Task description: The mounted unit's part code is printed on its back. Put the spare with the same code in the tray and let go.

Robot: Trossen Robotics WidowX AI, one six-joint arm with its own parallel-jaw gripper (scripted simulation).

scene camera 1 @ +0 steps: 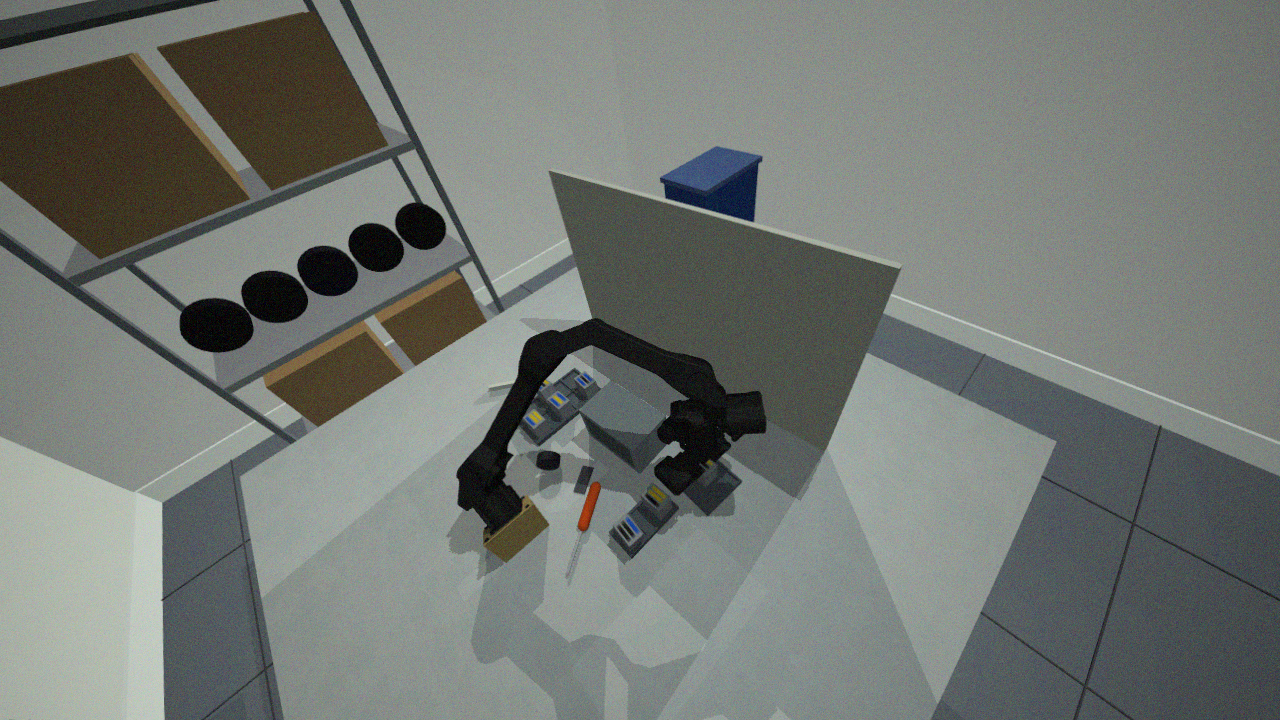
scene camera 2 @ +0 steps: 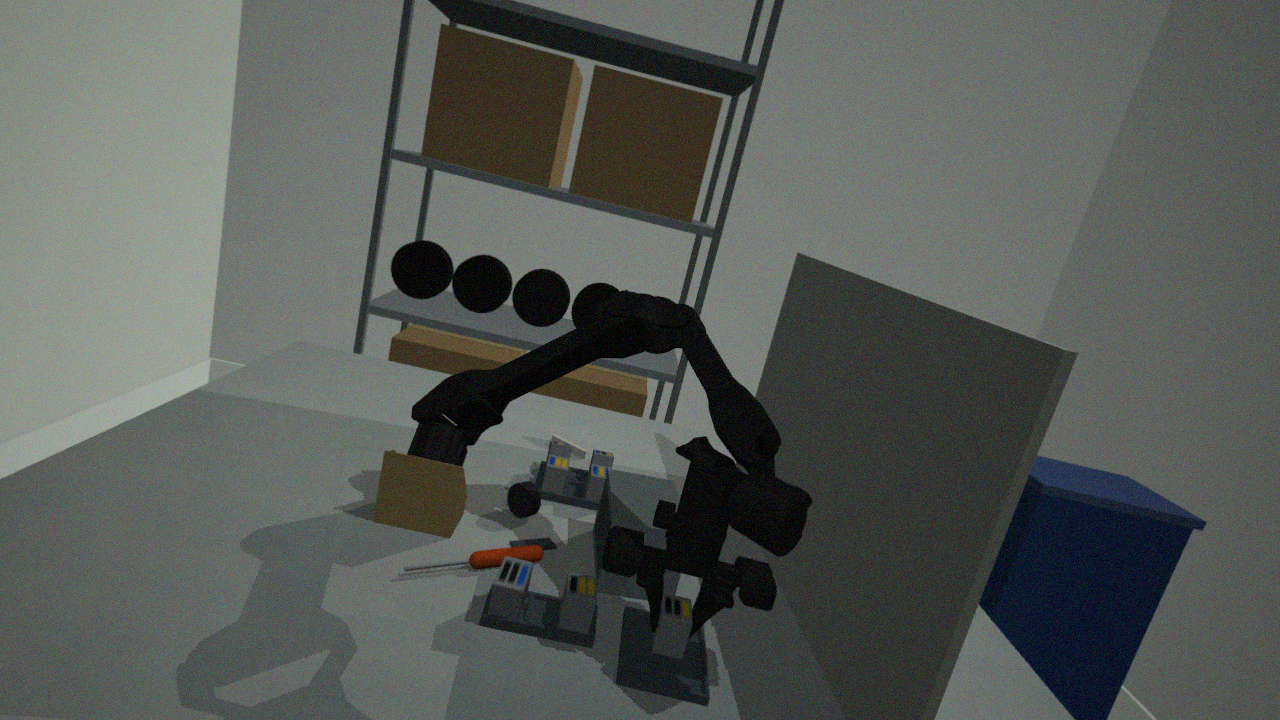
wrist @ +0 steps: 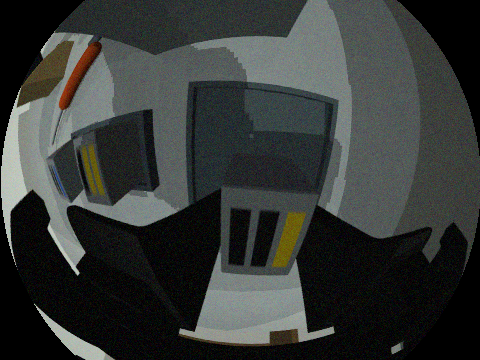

gripper: scene camera 1; scene camera 2 669, 634; wrist
same spot on gripper: [wrist: 149, 279] = [scene camera 1: 681, 458]
same spot on tall panel: [scene camera 1: 792, 317] = [scene camera 2: 933, 451]
